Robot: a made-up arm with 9 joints. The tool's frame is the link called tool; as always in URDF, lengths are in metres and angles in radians. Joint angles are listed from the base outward. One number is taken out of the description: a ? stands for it. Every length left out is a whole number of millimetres.
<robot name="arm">
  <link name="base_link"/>
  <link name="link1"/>
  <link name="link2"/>
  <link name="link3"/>
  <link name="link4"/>
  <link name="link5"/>
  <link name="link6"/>
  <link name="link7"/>
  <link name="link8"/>
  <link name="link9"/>
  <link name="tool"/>
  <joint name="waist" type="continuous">
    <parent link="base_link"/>
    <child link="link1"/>
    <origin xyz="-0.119 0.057 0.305" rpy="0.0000 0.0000 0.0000"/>
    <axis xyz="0 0 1"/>
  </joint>
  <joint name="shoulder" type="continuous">
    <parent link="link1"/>
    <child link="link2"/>
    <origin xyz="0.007 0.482 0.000" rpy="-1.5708 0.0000 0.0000"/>
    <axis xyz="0 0 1"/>
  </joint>
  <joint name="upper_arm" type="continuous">
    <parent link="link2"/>
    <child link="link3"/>
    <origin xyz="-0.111 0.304 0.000" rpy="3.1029 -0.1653 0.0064"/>
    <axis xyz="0 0 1"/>
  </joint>
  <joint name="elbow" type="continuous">
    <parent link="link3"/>
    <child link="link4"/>
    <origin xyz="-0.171 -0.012 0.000" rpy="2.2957 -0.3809 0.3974"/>
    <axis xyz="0 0 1"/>
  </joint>
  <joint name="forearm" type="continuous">
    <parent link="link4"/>
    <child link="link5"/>
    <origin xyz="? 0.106 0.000" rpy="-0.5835 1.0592 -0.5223"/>
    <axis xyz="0 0 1"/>
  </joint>
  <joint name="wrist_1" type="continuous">
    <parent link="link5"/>
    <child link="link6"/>
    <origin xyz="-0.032 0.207 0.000" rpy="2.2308 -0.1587 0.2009"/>
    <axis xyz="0 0 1"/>
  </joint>
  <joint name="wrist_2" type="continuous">
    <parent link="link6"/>
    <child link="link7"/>
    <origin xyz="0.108 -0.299 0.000" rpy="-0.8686 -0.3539 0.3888"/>
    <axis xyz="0 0 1"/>
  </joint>
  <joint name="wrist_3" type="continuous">
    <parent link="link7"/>
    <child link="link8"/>
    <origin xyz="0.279 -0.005 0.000" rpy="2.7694 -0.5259 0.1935"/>
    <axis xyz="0 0 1"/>
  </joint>
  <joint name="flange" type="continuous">
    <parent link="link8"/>
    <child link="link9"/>
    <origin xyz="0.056 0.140 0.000" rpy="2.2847 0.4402 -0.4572"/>
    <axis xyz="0 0 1"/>
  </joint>
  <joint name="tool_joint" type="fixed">
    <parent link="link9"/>
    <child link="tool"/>
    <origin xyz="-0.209 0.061 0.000" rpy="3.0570 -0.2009 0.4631"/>
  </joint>
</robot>
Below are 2 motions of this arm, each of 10 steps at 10 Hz.
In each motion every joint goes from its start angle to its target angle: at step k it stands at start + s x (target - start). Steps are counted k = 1, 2, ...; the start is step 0. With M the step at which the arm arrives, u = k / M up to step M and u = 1 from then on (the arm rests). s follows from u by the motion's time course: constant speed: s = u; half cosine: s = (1 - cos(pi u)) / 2; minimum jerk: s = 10 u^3 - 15 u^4 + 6 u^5.
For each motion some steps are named. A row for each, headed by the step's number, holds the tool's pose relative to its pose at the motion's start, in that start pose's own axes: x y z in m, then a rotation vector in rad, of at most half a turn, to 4 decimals.
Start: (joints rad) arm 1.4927 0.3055 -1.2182 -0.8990 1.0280 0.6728 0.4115 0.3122 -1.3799
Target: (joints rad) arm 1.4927 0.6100 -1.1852 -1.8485 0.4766 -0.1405 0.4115 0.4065 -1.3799
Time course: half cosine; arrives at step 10
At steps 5, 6, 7, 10:
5: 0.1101 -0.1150 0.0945 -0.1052 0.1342 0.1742
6: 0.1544 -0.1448 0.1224 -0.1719 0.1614 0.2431
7: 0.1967 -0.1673 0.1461 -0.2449 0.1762 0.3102
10: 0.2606 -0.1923 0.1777 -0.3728 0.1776 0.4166

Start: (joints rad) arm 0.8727 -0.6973 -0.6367 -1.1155 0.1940 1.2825 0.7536 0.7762 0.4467
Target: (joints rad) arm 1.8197 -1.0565 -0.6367 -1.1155 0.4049 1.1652 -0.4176 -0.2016 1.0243
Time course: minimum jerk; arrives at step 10
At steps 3, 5, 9, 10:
3: -0.1033 0.1027 0.0696 -0.1246 -0.2105 -0.1604
5: -0.3202 0.3120 0.0485 -0.1974 -0.7250 -0.4666
9: -0.4612 0.4898 -0.2295 0.1824 -1.5026 -0.6658
10: -0.4612 0.4912 -0.2349 0.1937 -1.5145 -0.6651

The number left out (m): 0.240
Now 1 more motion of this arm.
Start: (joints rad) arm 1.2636 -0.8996 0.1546 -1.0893 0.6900 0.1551 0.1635 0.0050 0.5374
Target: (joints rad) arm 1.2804 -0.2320 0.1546 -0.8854 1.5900 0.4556 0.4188 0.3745 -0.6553
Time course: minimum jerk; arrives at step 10
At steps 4, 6, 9, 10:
4: 0.0744 -0.0812 -0.1569 0.3288 0.1315 0.3532
6: 0.0866 -0.0253 -0.3974 0.7700 -0.0087 0.6714
9: 0.0638 0.1401 -0.5434 1.0716 -0.3650 0.8031
10: 0.0632 0.1456 -0.5460 1.0778 -0.3775 0.8045

